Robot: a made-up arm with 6 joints. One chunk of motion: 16 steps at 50 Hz.
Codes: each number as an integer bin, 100 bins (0 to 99) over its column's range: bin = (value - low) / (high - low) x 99, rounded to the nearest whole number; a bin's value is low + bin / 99 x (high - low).
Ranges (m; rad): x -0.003..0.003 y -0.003..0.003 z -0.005..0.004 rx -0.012..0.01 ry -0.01..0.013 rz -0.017..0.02
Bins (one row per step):
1: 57 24 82 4 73 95
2: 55 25 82 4 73 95
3: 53 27 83 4 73 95
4: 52 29 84 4 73 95
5: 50 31 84 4 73 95
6: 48 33 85 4 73 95
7: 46 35 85 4 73 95
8: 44 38 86 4 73 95
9: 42 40 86 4 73 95
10: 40 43 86 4 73 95
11: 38 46 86 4 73 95
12: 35 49 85 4 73 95
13: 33 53 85 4 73 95
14: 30 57 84 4 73 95
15: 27 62 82 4 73 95
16: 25 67 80 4 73 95
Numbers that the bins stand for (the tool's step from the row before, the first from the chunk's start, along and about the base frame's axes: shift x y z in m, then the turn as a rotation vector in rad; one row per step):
1: 0.00045 -0.00155 0.00245 -0.01111 0.00696 0.01851
2: 0.00033 -0.00148 0.00245 -0.01111 0.00696 0.01851
3: 0.00021 -0.00136 0.00255 -0.01111 0.00696 0.01851
4: 0.00015 -0.00124 0.00264 -0.01111 0.00696 0.01851
5: 0.00003 -0.00112 0.00264 -0.01111 0.00696 0.01851
6: -0.00009 -0.00100 0.00273 -0.01111 0.00696 0.01851
7: -0.00021 -0.00088 0.00273 -0.01111 0.00696 0.01851
8: -0.00033 -0.00070 0.00282 -0.01111 0.00696 0.01851
9: -0.00045 -0.00058 0.00282 -0.01111 0.00696 0.01851
10: -0.00058 -0.00039 0.00282 -0.01111 0.00696 0.01851
11: -0.00070 -0.00021 0.00282 -0.01111 0.00696 0.01851
12: -0.00088 -0.00003 0.00273 -0.01111 0.00696 0.01851
13: -0.00100 0.00021 0.00273 -0.01111 0.00696 0.01851
14: -0.00118 0.00045 0.00264 -0.01111 0.00696 0.01851
15: -0.00136 0.00076 0.00245 -0.01111 0.00696 0.01851
16: -0.00148 0.00106 0.00227 -0.01111 0.00696 0.01851

